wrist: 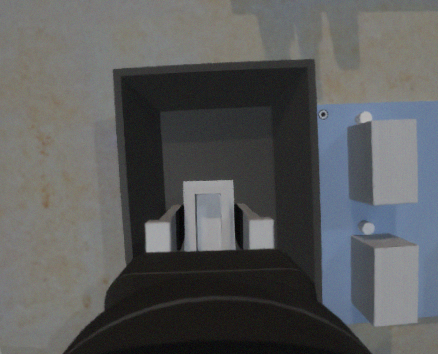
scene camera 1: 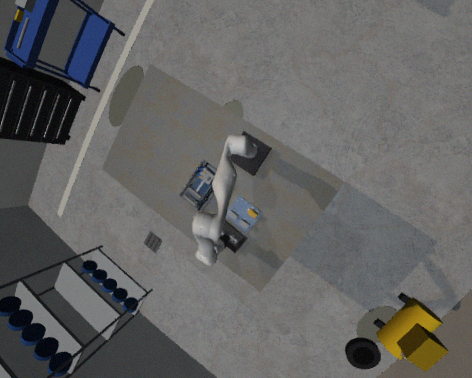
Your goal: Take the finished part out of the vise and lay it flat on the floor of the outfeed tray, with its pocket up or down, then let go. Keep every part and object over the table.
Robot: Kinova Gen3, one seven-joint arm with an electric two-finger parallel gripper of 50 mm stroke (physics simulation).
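Frame: origin at the arm's base, x left, y back, z up, level; metres.
Where they show: gripper, fingertip midpoint: (wrist: 209, 220) (scene camera 1: 224, 234).
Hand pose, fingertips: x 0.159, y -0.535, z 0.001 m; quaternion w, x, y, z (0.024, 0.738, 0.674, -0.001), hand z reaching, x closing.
Note:
After its pixels a point has its place.
My gripper (scene camera 1: 220, 244) (wrist: 209, 220) {x 0.159, y -0.535, z 0.001 m} is shut on the finished part (wrist: 208, 187) {x 0.135, y -0.532, z 0.016 m}, a pale grey block, gripped by its two sides. Its rectangular pocket faces the wrist camera, so the pocket is up; its near end is hidden by the gripper body. The part shows within the outline of the dark, deep-walled outfeed tray (scene camera 1: 241, 245) {x 0.289, y -0.531, z -0.004 m} (wrist: 215, 65) {x 0.053, y -0.519, z -0.002 m}, towards its near half. The tray's bare floor shows beyond the part. How high the part is above that floor I cannot tell. The vise cannot be identified for certain in the scene view.
A blue plate (scene camera 1: 243, 201) {x 0.137, y -0.292, z -0.037 m} (wrist: 336, 150) {x 0.120, y -0.425, z -0.037 m} with two grey blocks (wrist: 394, 162) {x 0.133, y -0.400, z -0.001 m} and white pins adjoins the tray's right side in the wrist view. An orange piece (scene camera 1: 253, 213) {x 0.234, y -0.309, z -0.001 m} is on it. A blue-grey framed device (scene camera 1: 192, 198) {x -0.144, y -0.457, z 0.033 m} stands beside the arm. Another dark tray (scene camera 1: 256, 164) {x 0.081, y -0.047, z 0.001 m} lies under the elbow.

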